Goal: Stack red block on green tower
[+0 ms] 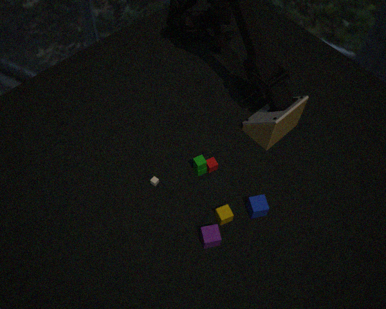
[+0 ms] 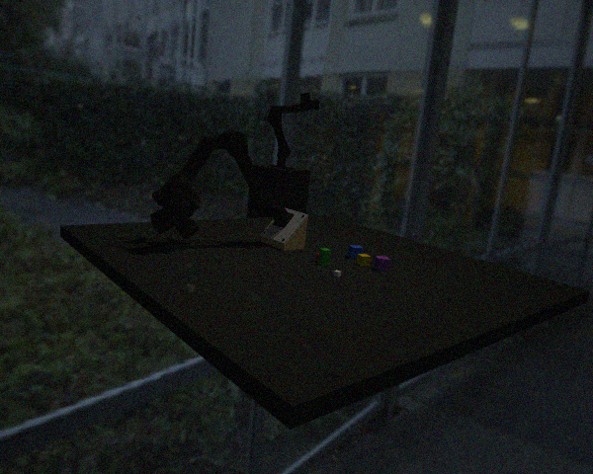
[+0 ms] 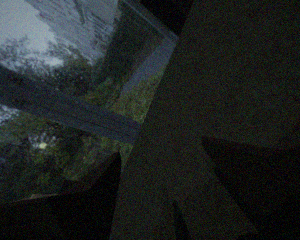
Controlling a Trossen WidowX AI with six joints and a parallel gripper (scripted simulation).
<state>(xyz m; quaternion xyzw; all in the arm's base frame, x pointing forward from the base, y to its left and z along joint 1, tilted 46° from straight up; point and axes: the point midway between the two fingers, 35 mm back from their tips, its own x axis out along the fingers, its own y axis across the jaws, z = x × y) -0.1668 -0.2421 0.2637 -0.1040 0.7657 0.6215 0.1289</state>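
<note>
Now: gripper tip 44 cm short of the red block, 32 cm to the right of it and 7 cm above it. The rest, counted from my gripper tip: blue block 48 cm to the left, 45 cm ahead, 7 cm below; yellow block 52 cm ahead, 44 cm to the left, 7 cm below; small white cube 58 cm ahead, 25 cm to the left, 8 cm below.
</note>
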